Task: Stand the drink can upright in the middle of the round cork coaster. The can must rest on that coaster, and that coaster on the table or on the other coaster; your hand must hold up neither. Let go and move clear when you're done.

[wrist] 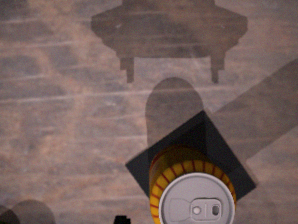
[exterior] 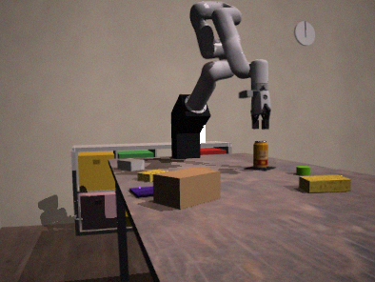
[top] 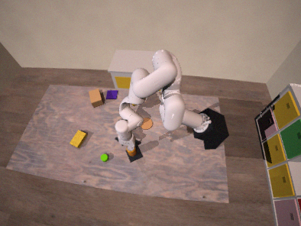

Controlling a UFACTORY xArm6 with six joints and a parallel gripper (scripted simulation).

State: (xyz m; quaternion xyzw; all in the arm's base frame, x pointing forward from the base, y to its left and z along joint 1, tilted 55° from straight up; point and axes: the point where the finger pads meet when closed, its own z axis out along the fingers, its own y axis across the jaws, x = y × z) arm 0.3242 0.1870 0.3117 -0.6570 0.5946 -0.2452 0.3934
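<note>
Right now the drink can is 12 cm below my hand. Round my hand: black coaster (18 cm below, 1 cm behind); then green cylinder (17 cm below, 17 cm ahead, 14 cm to the left); then round cork coaster (27 cm to the right, 18 cm below, 2 cm ahead).
</note>
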